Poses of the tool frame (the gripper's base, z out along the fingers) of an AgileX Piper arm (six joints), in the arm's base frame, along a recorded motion.
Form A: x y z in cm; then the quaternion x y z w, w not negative.
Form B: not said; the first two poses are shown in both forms.
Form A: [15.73, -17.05, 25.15, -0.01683, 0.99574, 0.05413, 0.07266]
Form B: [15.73, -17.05, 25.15, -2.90, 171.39, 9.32]
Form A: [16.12, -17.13, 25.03, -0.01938, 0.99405, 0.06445, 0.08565]
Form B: [16.12, -17.13, 25.03, -3.31, 169.78, 11.01]
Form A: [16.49, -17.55, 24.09, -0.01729, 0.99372, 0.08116, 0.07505]
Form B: [16.49, -17.55, 24.09, -2.97, 170.80, 13.95]
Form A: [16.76, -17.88, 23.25, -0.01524, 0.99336, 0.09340, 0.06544]
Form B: [16.76, -17.88, 23.25, -2.63, 171.72, 16.15]
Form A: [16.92, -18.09, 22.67, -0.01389, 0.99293, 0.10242, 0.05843]
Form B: [16.92, -18.09, 22.67, -2.41, 172.37, 17.78]
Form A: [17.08, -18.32, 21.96, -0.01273, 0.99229, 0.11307, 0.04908]
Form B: [17.08, -18.32, 21.96, -2.22, 173.24, 19.74]
